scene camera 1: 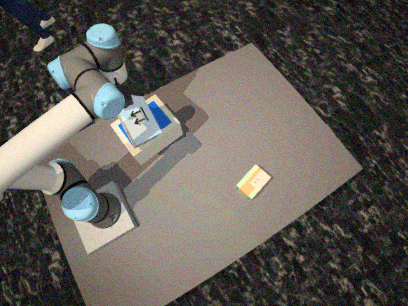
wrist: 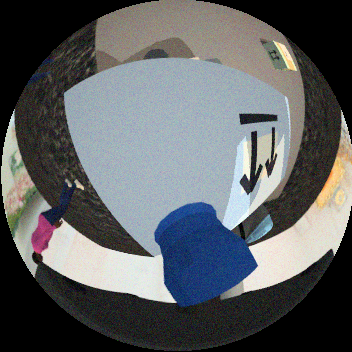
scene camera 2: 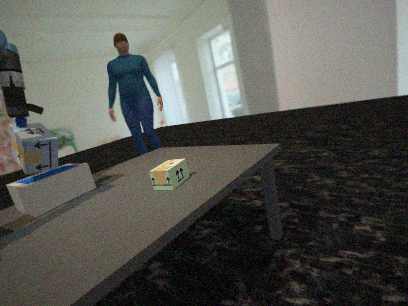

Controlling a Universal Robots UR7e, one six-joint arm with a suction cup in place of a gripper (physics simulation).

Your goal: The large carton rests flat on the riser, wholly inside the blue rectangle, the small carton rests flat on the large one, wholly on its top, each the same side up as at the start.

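The large carton (scene camera 1: 146,131) (scene camera 2: 39,154) (wrist: 160,135) is light blue-grey with black arrows and tan tape. My gripper (scene camera 2: 21,121) (wrist: 190,255), a blue suction cup, is shut on its top; the arm hides the cup in scene camera 1. The carton looks slightly tilted, low over the pale riser (scene camera 1: 162,142) (scene camera 2: 56,189). I cannot tell if they touch. Parts of the blue rectangle (scene camera 1: 160,115) (scene camera 2: 64,170) show beside the carton. The small carton (scene camera 1: 254,181) (scene camera 2: 171,175) (wrist: 281,56), green with orange tape, sits flat on the table, apart from the riser.
The arm's base stands on a pale plate (scene camera 1: 91,241) at one side of the brown table (scene camera 1: 210,220) (scene camera 2: 125,225). The arm (scene camera 1: 45,135) reaches over that side towards the riser. A person (scene camera 2: 131,90) stands beyond the table, and another person in pink (wrist: 44,234) shows in the wrist view.
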